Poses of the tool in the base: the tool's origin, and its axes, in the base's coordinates. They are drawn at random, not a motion.
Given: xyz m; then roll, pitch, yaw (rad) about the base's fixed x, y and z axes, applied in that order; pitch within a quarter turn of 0, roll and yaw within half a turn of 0.
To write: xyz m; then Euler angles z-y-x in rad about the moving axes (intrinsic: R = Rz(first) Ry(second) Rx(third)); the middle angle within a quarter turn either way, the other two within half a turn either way. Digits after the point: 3 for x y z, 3 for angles.
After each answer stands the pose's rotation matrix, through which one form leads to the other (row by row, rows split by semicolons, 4 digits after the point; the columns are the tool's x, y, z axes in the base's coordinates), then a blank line. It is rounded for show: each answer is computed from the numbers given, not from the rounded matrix.
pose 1, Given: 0.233 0.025 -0.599 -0.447 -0.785 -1.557
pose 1, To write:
0.233 0.025 -0.599 -1.557 -0.785 -0.447
0.0098 0.9059 0.4234; -0.7073 -0.2931 0.6433; 0.7068 -0.3058 0.6379

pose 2, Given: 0.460 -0.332 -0.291 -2.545 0.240 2.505
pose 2, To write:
0.460 -0.332 -0.291 2.505 0.240 -2.545
-0.7811 0.5992 -0.1759; 0.5774 0.5858 -0.5687; -0.2377 -0.5457 -0.8035

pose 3, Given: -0.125 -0.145 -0.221 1.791 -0.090 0.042
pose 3, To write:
-0.125 -0.145 -0.221 0.042 -0.090 1.791
0.9951 -0.0785 0.0606; 0.0418 -0.2219 -0.9742; 0.0899 0.9719 -0.2175

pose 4, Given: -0.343 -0.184 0.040 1.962 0.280 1.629
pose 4, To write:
-0.343 -0.184 0.040 1.629 0.280 1.962
-0.0559 0.3658 0.9290; 0.9594 0.2772 -0.0514; -0.2764 0.8884 -0.3665

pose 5, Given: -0.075 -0.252 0.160 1.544 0.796 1.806
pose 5, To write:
-0.075 -0.252 0.160 1.806 0.796 1.544
-0.1630 -0.1925 0.9677; 0.6803 0.6884 0.2516; -0.7146 0.6993 0.0187

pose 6, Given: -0.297 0.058 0.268 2.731 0.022 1.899
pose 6, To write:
-0.297 0.058 0.268 1.899 0.022 2.731
-0.3223 0.8651 0.3843; 0.9464 0.3039 0.1096; -0.0220 0.3991 -0.9167

